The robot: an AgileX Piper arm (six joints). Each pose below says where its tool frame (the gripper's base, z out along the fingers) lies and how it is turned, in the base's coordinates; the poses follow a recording.
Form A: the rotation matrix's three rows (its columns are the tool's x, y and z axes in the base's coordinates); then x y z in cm. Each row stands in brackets.
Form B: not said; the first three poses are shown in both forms.
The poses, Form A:
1: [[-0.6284 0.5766 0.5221], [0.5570 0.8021 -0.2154], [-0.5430 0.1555 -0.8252]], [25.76 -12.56 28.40]
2: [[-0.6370 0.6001 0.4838], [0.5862 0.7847 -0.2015], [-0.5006 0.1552 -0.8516]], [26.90 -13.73 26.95]
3: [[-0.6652 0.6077 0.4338], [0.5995 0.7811 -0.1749], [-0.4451 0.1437 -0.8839]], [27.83 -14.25 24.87]
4: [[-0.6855 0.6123 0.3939], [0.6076 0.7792 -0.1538], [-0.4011 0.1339 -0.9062]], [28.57 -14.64 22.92]
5: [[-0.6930 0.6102 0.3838], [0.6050 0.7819 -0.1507], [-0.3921 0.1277 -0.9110]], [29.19 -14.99 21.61]
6: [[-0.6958 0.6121 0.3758], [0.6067 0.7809 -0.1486], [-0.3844 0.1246 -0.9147]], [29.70 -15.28 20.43]
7: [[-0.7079 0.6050 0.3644], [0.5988 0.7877 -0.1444], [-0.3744 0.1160 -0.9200]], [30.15 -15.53 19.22]
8: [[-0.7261 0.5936 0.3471], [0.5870 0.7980 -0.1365], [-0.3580 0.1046 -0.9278]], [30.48 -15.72 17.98]
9: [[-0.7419 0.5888 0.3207], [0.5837 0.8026 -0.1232], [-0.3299 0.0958 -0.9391]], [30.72 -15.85 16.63]
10: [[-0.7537 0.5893 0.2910], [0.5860 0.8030 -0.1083], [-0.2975 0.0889 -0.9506]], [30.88 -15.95 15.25]
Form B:
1: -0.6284 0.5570 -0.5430 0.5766 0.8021 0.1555 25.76 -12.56 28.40
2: -0.6370 0.5862 -0.5006 0.6001 0.7847 0.1552 26.90 -13.73 26.95
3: -0.6652 0.5995 -0.4451 0.6077 0.7811 0.1437 27.83 -14.25 24.87
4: -0.6855 0.6076 -0.4011 0.6123 0.7792 0.1339 28.57 -14.64 22.92
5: -0.6930 0.6050 -0.3921 0.6102 0.7819 0.1277 29.19 -14.99 21.61
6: -0.6958 0.6067 -0.3844 0.6121 0.7809 0.1246 29.70 -15.28 20.43
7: -0.7079 0.5988 -0.3744 0.6050 0.7877 0.1160 30.15 -15.53 19.22
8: -0.7261 0.5870 -0.3580 0.5936 0.7980 0.1046 30.48 -15.72 17.98
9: -0.7419 0.5837 -0.3299 0.5888 0.8026 0.0958 30.72 -15.85 16.63
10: -0.7537 0.5860 -0.2975 0.5893 0.8030 0.0889 30.88 -15.95 15.25
